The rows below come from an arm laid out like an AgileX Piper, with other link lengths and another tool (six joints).
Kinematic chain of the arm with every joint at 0, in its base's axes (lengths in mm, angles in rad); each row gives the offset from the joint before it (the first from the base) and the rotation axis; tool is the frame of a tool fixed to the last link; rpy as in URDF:
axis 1: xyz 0 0 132.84 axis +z
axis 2: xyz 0 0 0 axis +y
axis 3: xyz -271.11 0 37.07 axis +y
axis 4: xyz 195.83 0 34.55 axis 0.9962 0 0.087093
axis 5: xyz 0 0 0 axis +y
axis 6: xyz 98.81 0 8.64 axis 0.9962 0 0.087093
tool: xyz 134.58 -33 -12.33 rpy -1.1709 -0.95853 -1.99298
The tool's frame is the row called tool.
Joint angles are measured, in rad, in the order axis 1, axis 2, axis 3, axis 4, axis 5, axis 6. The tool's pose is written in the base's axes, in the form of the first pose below.
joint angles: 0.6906 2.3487 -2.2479 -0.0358 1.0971 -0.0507
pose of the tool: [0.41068, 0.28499, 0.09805, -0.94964, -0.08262, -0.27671, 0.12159]
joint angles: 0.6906 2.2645 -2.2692 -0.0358 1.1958 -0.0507
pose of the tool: [0.39841, 0.27451, 0.13705, -0.94879, -0.08064, -0.27958, 0.12301]
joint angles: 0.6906 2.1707 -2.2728 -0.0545 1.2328 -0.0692
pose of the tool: [0.39419, 0.26495, 0.18065, -0.93789, -0.08777, -0.30937, 0.13018]
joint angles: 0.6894 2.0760 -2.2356 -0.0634 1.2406 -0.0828
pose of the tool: [0.38602, 0.25451, 0.21380, -0.92860, -0.09165, -0.33198, 0.13820]
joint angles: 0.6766 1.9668 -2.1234 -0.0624 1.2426 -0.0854
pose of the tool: [0.36917, 0.23363, 0.22924, -0.92993, -0.08711, -0.33080, 0.13497]
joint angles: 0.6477 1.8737 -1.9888 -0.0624 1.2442 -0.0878
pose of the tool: [0.35281, 0.20543, 0.22887, -0.93817, -0.07686, -0.31581, 0.11911]
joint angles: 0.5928 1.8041 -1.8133 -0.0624 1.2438 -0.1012
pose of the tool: [0.33496, 0.16618, 0.20689, -0.95534, -0.06221, -0.27640, 0.08401]
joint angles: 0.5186 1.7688 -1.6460 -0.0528 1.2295 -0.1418
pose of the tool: [0.31904, 0.12693, 0.17671, -0.97111, -0.05047, -0.22785, 0.04990]
